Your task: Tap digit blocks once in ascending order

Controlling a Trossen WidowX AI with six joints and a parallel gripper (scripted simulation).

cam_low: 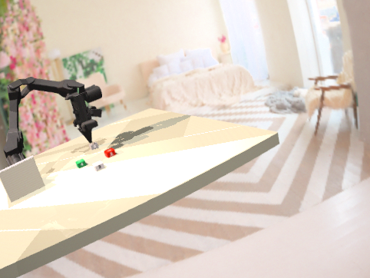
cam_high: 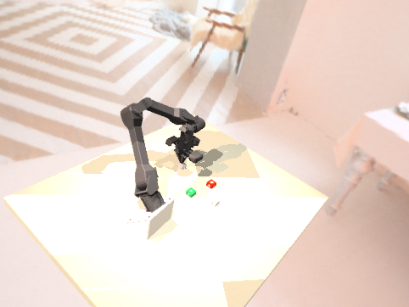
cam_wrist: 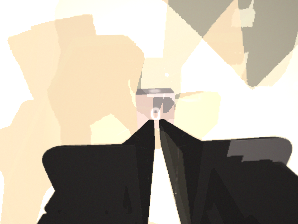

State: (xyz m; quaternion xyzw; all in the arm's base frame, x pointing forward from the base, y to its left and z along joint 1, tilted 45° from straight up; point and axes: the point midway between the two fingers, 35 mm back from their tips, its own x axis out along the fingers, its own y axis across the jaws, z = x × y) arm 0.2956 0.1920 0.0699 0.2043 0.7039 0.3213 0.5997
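Now: the white block 26 cm to the right of my gripper tip, 3 cm behind it and 2 cm below it. From my gripper tip the other things lie so: red block 17 cm to the right, 4 cm ahead, 2 cm below; green block 16 cm to the right, 8 cm behind, 2 cm below.
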